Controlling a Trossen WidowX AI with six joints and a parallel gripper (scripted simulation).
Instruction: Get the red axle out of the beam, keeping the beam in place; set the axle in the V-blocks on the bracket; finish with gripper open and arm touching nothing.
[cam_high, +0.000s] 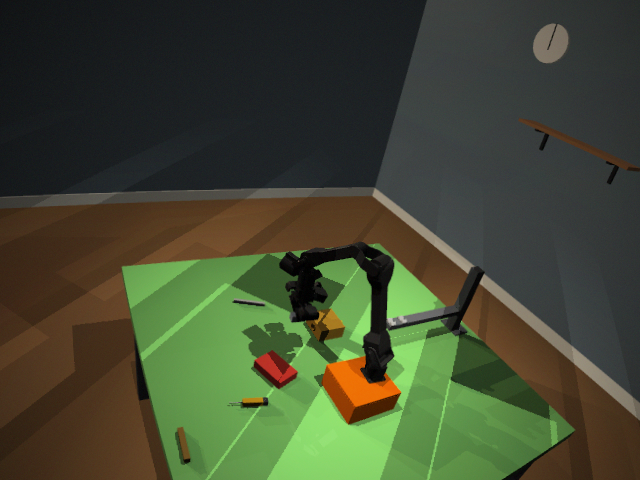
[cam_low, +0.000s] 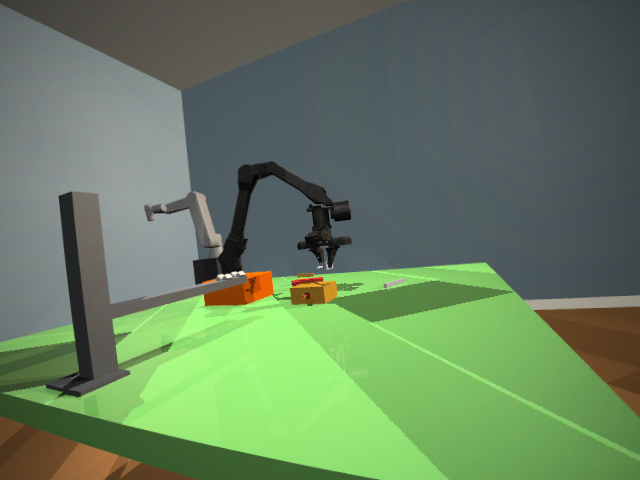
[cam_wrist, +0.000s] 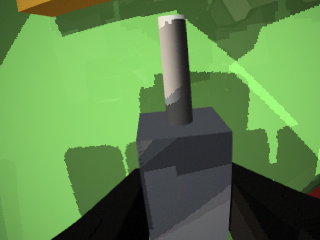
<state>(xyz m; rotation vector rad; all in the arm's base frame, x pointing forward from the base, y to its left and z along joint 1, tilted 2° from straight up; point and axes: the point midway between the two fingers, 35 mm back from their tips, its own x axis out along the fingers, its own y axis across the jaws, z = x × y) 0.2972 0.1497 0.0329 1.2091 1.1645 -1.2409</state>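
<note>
Right now the orange-yellow beam is 130 mm to the right of my gripper tip, 60 mm below it and 20 mm ahead of it. Round my gripper tip: grey block (20 mm to the right, 10 mm above); red block (150 mm behind, 120 mm to the left, 70 mm below); grey rod (200 mm ahead, 110 mm to the left, 80 mm below).
</note>
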